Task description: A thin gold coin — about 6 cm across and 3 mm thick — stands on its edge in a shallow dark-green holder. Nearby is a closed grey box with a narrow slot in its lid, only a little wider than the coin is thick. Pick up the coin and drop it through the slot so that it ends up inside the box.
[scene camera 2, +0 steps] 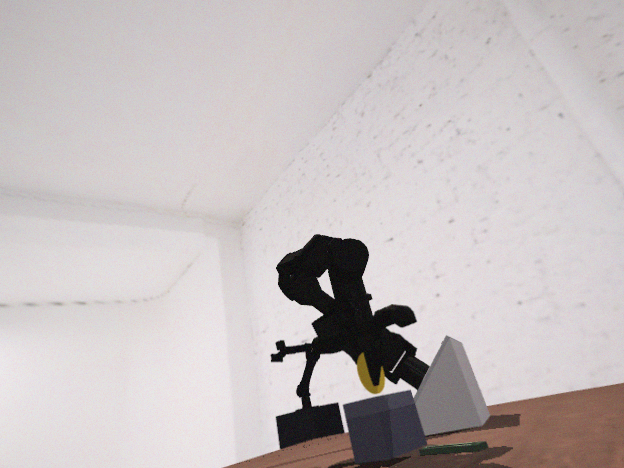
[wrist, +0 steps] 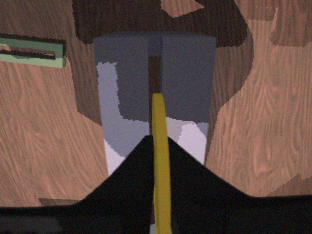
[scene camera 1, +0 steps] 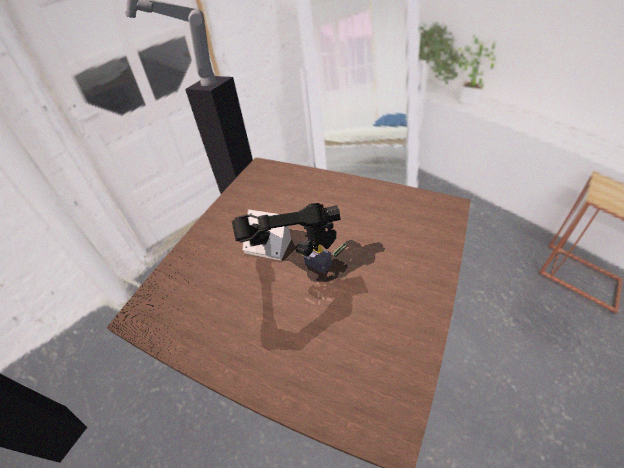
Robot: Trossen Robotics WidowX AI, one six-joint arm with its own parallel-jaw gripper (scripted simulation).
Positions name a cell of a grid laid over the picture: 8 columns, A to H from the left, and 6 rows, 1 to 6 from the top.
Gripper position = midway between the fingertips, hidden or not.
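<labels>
I can see my gripper in scene camera 2 (E5). The gripper is also visible to me in the wrist view (E4), and scene camera 1 (E4) shows it as well.
</labels>
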